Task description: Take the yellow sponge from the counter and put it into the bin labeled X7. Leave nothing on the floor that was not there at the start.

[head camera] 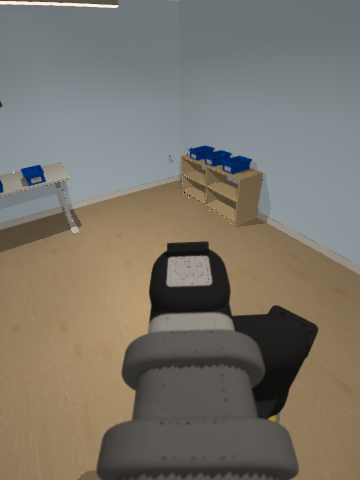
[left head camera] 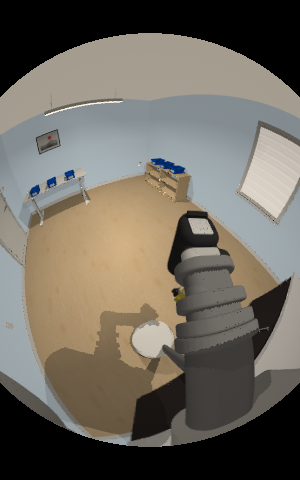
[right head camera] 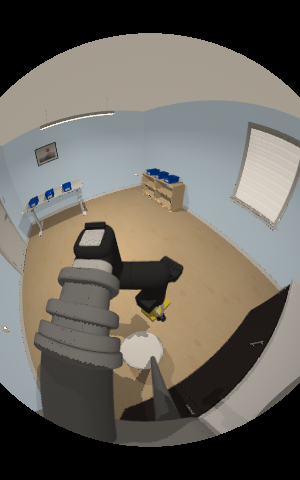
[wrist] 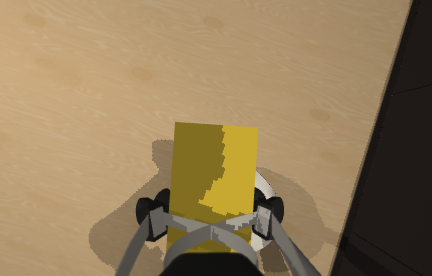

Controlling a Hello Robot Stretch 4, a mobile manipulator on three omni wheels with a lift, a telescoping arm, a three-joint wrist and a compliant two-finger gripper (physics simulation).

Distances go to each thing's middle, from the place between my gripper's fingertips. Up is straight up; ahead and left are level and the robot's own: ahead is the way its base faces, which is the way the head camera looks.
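Position of my hand relative to the yellow sponge (wrist: pixel 213 167): 1 cm short of it, 1 cm to the left of it, 3 cm below it.
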